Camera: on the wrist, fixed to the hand. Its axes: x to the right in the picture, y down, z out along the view.
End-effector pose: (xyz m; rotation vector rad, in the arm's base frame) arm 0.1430 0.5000 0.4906 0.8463 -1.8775 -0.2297
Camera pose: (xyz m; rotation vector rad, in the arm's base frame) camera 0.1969 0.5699 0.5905 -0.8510 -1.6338 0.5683
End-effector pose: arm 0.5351 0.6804 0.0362 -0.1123 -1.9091 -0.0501
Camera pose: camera 0.6388 0.7488 0.0847 -1.6318 -1.0547 0.6698
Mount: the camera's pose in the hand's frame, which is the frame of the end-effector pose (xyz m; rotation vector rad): 0.0150 0.0777 -0.1073 -0.2916 0.3148 1.5812
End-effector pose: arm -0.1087 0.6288 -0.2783 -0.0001 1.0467 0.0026
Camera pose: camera -0.1943 0.7064 -0.3449 0.5743 1.1092 1.6218
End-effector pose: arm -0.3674 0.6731 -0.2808 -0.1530 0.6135 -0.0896
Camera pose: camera -0.4144 0.7352 -0.3890 0.1009 0.9124 1.5316
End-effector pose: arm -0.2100 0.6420 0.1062 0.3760 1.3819 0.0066
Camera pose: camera -0.2931 0.7459 0.0976 1.1535 1.0314 1.5863
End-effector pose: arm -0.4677 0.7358 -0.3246 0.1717 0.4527 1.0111
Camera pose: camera -0.5688 0.7822 -0.3982 0.0816 0.4029 2.6650
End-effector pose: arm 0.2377 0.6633 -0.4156 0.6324 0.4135 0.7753
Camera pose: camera 0.1475 0.7568 -0.4455 0.4720 -0.0144 2.4093
